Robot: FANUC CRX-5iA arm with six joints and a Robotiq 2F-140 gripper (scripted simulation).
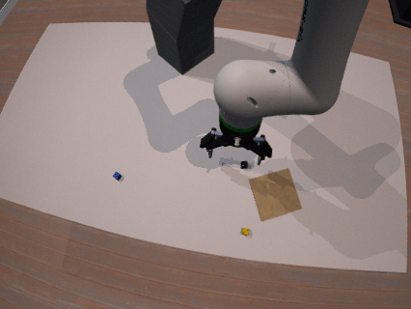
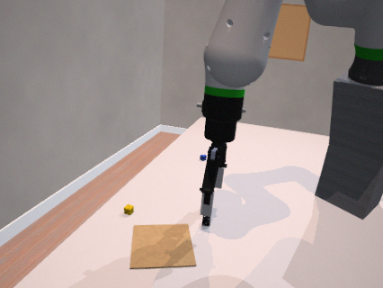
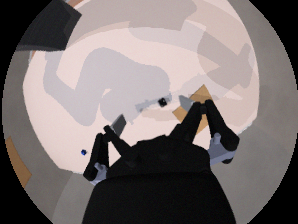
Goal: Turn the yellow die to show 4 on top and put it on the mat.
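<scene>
Right now the black die is 50 mm below my hand and 30 mm to the left of it. Also, from my hand: blue die (360 mm to the right, 140 mm ahead, 50 mm below); then brown mat (150 mm to the left, 70 mm ahead, 60 mm below); then yellow die (210 mm ahead, 80 mm to the left, 50 mm below).
</scene>
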